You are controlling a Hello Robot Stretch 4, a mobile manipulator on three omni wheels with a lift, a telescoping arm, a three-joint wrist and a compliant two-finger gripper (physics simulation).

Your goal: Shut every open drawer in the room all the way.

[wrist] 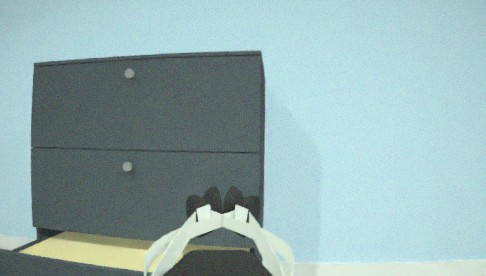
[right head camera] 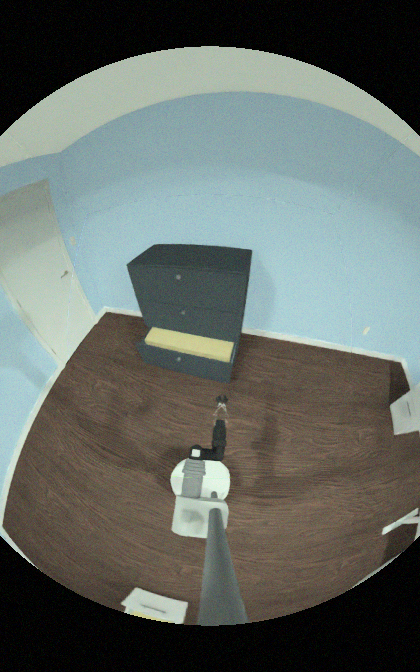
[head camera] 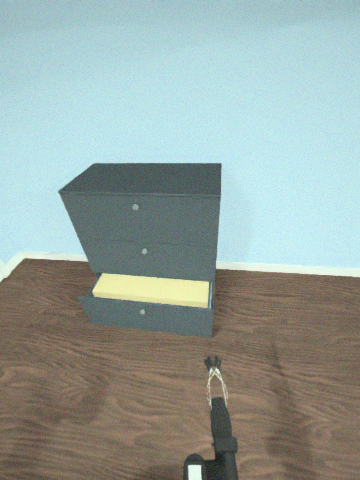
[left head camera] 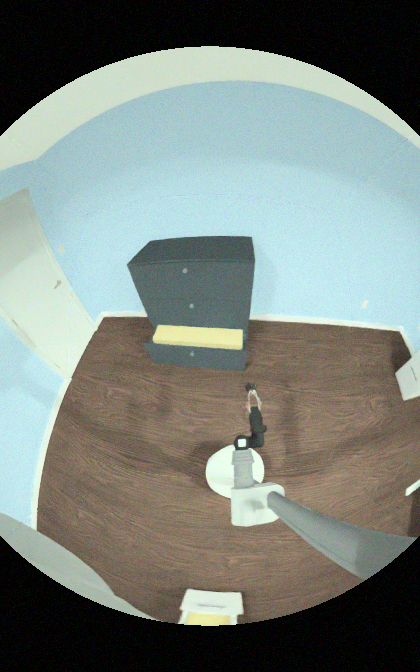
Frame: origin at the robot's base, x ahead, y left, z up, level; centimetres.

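Where they show: gripper, between the fingertips: (wrist: 223, 202) (head camera: 212, 355).
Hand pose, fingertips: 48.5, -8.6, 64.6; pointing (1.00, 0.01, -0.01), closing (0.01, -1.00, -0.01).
Observation:
After its pixels a point has its place, as x, y, z.
A dark grey dresser (head camera: 195, 220) {113.4, -6.4, 84.0} (left head camera: 220, 280) (right head camera: 215, 290) (wrist: 200, 110) {114.6, 0.7, 79.9} stands against the blue wall. Its upper two drawers look flush. Its bottom drawer (head camera: 172, 320) {93.0, 10.9, 18.0} (left head camera: 220, 360) (right head camera: 205, 369) (wrist: 50, 266) {98.4, 44.1, 31.6} is pulled out, with a pale yellow inside and a round knob on its front. A white drawer front (left head camera: 212, 602) (right head camera: 160, 605) stands out at the bottom edge of both side head views, with yellow behind it. My gripper (head camera: 213, 362) {48.5, -8.6, 64.6} (left head camera: 251, 387) (right head camera: 221, 399) (wrist: 223, 202) {48.5, -8.6, 64.6} is shut and empty, on the near side of the bottom drawer, towards its right end and apart from it.
A white door (left head camera: 40, 285) (right head camera: 40, 260) is at the left. A white piece of furniture (left head camera: 411, 377) (right head camera: 406, 412) is partly in view at the right edge. Another white piece (left head camera: 414, 486) (right head camera: 399, 522) shows lower at the right. My round white base (left head camera: 217, 472) stands on the wood floor.

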